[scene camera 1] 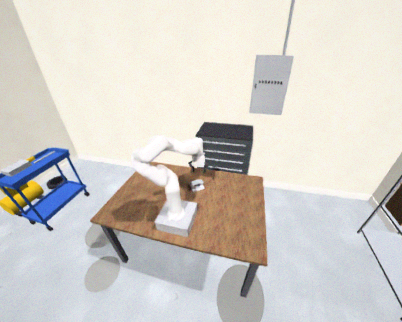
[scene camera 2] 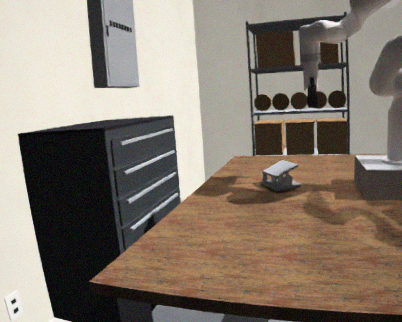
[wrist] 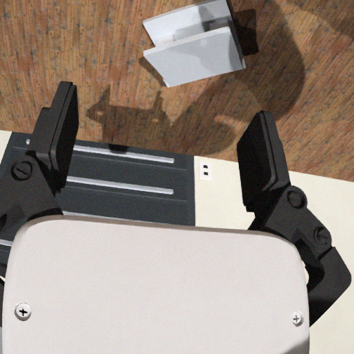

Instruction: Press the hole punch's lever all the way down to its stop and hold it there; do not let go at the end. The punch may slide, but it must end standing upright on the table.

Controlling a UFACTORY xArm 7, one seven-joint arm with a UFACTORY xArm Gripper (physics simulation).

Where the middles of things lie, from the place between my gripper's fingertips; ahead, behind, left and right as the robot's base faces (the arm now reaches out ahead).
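Positions from my hand: the lever [wrist: 206, 54], 120 mm ahead, 60 mm to the left, 220 mm below; a grey hole punch [scene camera 2: 282, 182], 120 mm ahead, 60 mm to the left, 240 mm below.
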